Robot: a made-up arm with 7 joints.
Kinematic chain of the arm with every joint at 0, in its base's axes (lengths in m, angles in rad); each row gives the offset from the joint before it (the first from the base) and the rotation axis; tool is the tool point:
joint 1: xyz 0 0.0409 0 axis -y
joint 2: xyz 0 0.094 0 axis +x
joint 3: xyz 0 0 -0.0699 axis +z
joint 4: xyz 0 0 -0.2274 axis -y
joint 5: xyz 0 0 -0.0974 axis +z
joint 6: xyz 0 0 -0.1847 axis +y
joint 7: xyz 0 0 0 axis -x
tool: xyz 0 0 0
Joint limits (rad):
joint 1: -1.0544..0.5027
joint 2: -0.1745..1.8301
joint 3: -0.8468..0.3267
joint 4: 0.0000..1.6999
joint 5: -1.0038..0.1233
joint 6: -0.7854..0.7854
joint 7: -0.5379..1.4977
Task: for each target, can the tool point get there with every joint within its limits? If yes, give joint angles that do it. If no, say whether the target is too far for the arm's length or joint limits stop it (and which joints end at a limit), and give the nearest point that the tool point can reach.
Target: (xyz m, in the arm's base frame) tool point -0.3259 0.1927 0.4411
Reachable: no: joint limits stop it (at a limit: joint 1, joint 2, joint 3, joint 4) | nearest point 0.1581 0.3641 0.2623 | short by 0.544 m
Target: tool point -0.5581 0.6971 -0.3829
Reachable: no: too far | nearest point -0.3675 0.5051 -0.2521 | short by 0.300 m
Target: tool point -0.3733 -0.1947 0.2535
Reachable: no: joint limits stop it (at a limit: joint 1, joint 2, joint 4) | nearest point -0.4962 0.0343 -0.2817 | short by 0.595 m
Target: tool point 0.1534 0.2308 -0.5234
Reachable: yes | joints 0.0353 0.3362 -0.5560 0.5975 -0.3925 0.4706 -0.1014
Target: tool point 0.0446 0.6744 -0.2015
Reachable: yes | joints 0.0054 1.2054 0.1008 0.1557 -0.6525 -0.1410 -0.3317
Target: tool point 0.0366 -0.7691 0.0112
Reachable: no: too far | nearest point 0.2687 -0.1168 -0.1041 | short by 0.702 m
